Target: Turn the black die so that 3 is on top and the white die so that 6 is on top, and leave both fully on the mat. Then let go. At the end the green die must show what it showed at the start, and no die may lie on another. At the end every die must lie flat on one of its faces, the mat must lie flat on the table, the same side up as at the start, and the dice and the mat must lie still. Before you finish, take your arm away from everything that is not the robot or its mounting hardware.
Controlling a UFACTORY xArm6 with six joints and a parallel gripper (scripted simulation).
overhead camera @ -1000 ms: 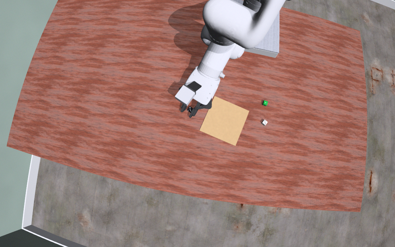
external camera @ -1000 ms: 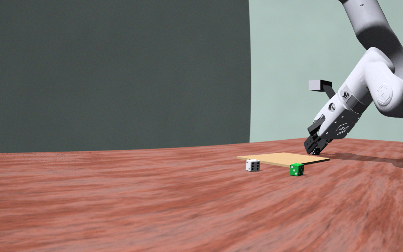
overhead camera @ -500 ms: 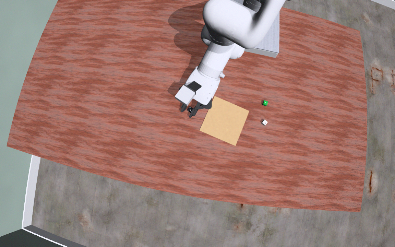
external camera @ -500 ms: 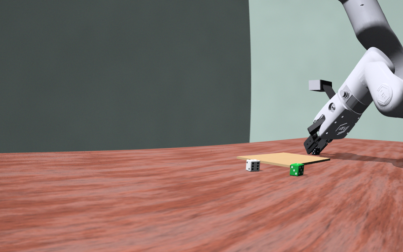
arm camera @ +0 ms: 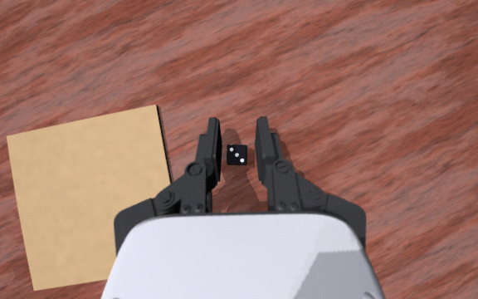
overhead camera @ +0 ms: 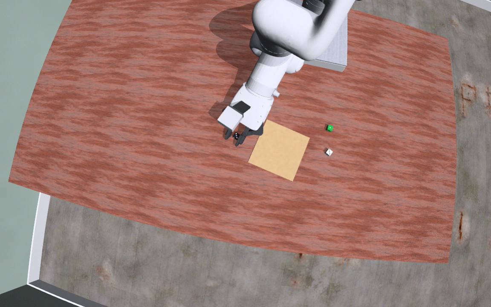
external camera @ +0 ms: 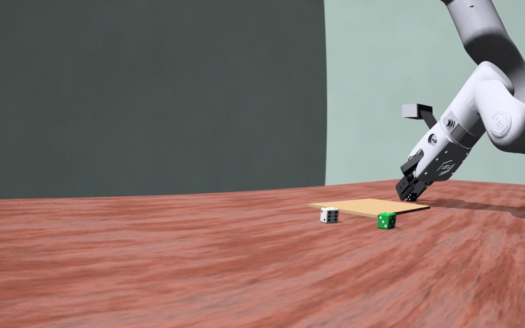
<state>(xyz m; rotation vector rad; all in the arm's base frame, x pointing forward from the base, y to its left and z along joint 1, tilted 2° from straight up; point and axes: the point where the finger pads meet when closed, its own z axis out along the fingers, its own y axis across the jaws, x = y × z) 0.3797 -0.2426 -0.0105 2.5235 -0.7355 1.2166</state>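
My gripper is now 2 cm above the black die. Also, from my hand: green die 28 cm to the left, 3 cm behind, 2 cm below; white die 28 cm to the left, 4 cm ahead, 2 cm below; tan mat 13 cm to the left, 3 cm ahead, 2 cm below.
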